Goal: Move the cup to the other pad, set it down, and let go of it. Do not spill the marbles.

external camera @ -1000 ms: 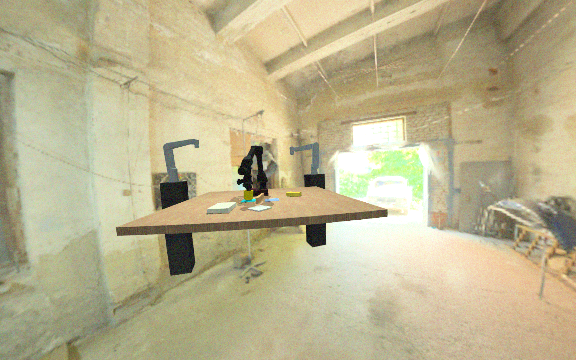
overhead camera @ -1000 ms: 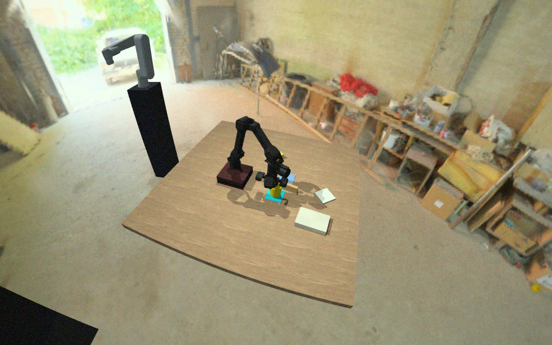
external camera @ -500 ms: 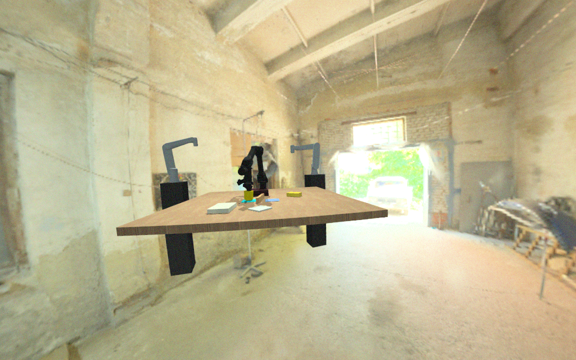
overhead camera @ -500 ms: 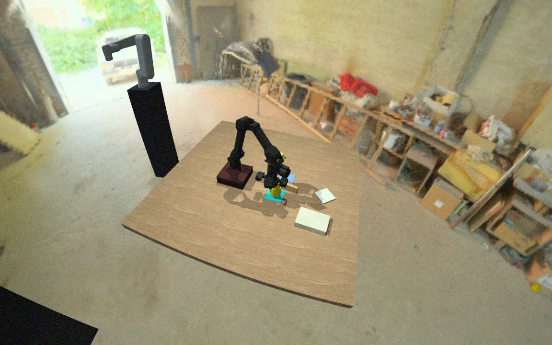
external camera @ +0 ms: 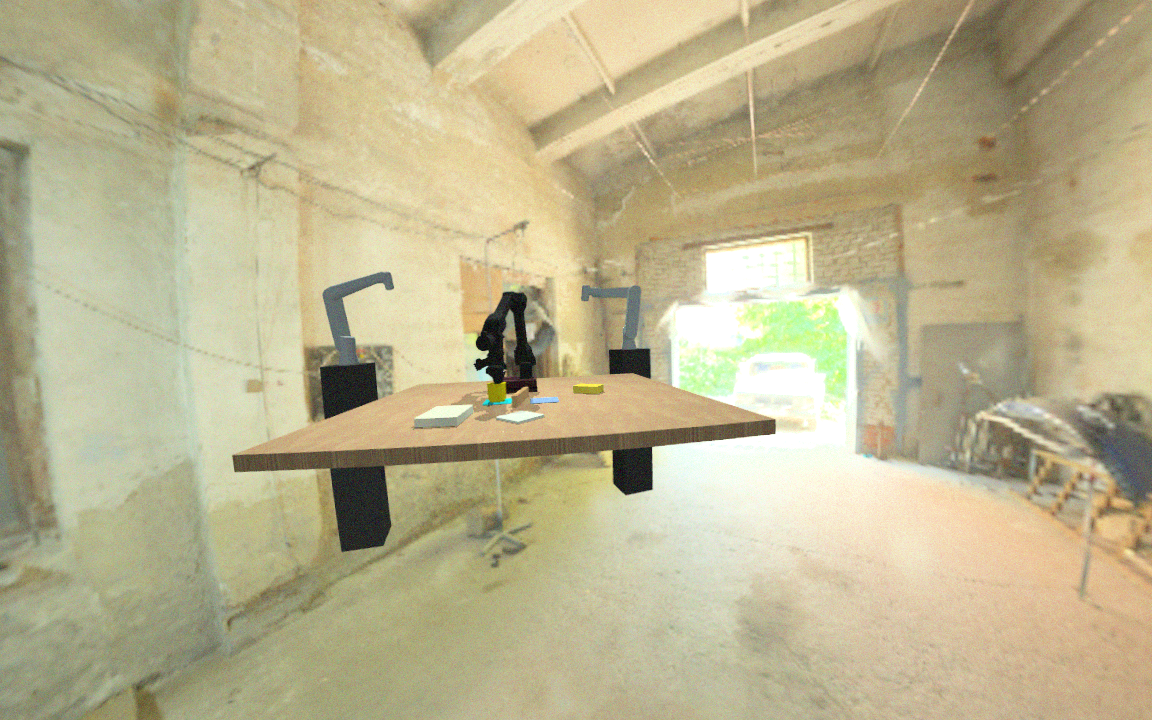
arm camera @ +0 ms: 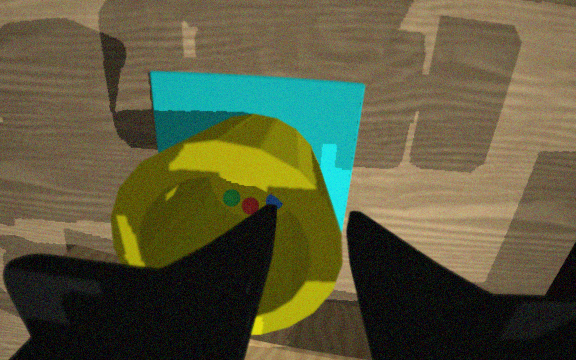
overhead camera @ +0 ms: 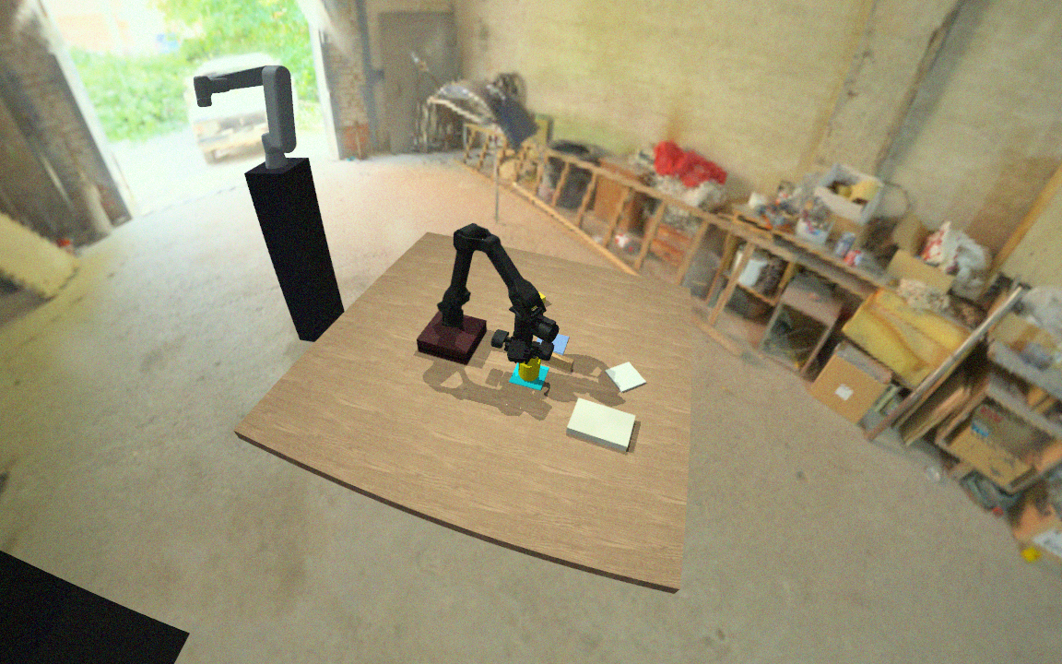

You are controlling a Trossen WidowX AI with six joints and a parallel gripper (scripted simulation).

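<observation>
My gripper tip is now 2 cm short of the yellow cup, 1 cm to the left of it and 1 cm above it. Round my gripper tip: cyan pad 5 cm below, 3 cm ahead; green marble 4 cm ahead, 3 cm below; red marble 3 cm below, 3 cm ahead, 1 cm to the left.
</observation>
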